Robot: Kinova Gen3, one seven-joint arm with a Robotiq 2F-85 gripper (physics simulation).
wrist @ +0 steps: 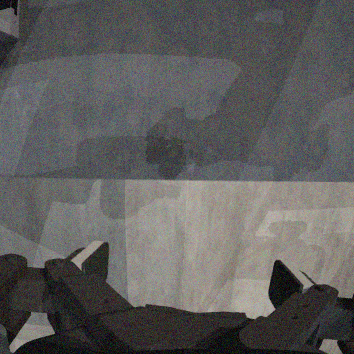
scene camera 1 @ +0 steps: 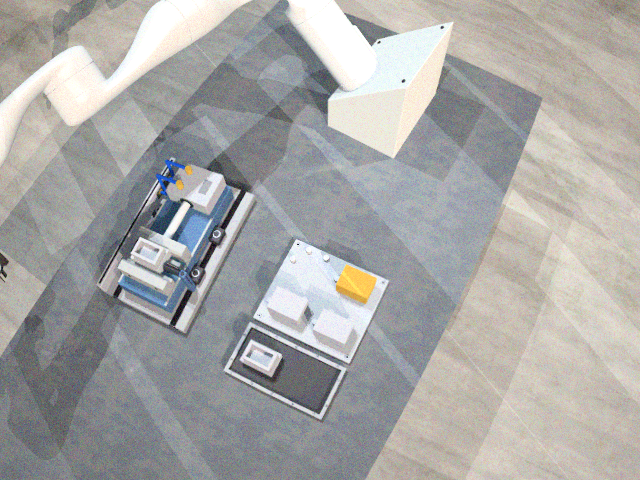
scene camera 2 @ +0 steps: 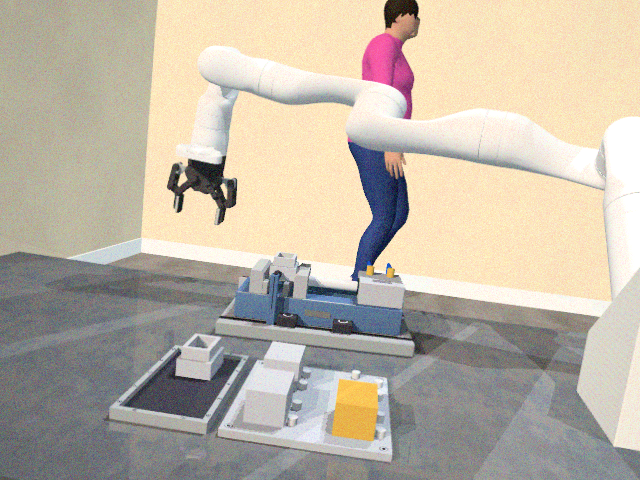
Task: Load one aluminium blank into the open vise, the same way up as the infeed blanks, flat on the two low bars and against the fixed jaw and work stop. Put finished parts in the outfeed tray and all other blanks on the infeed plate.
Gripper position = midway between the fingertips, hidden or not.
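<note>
The gripper [scene camera 2: 197, 218] is open with nothing in it, and you get the gripper [wrist: 190, 270] in the wrist view too. There's a brass blank [scene camera 2: 356, 408], which is the same brass blank [scene camera 1: 353, 283] you'd find in scene camera 1, but in the wrist view the blank is out of frame. And there's an outfeed tray [scene camera 2: 161, 398].
</note>
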